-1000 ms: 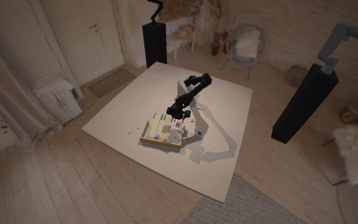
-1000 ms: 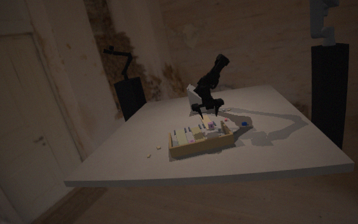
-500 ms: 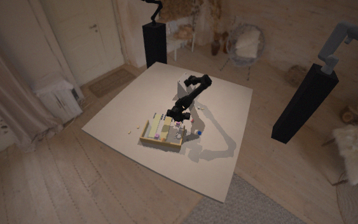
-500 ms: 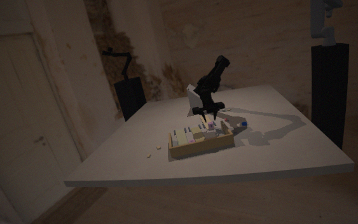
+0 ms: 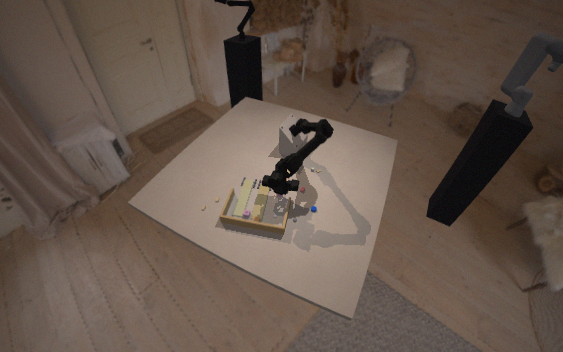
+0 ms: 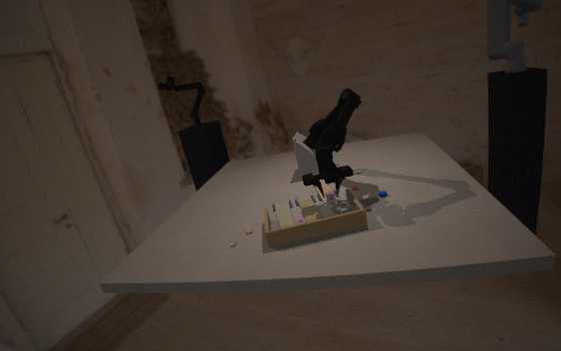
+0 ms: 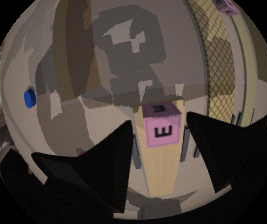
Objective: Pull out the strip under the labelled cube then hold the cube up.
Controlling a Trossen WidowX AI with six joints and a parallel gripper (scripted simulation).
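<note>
The tan strip lies 100 mm behind my gripper tip, 40 mm to the right of it and 20 mm below it. The rest, counted from my gripper tip: grey bit: 140 mm to the left, 100 mm ahead, 20 mm below; blue piece: 200 mm to the left, 20 mm below, 10 mm behind; red piece: 100 mm behind, 80 mm to the left, 20 mm below.
</note>
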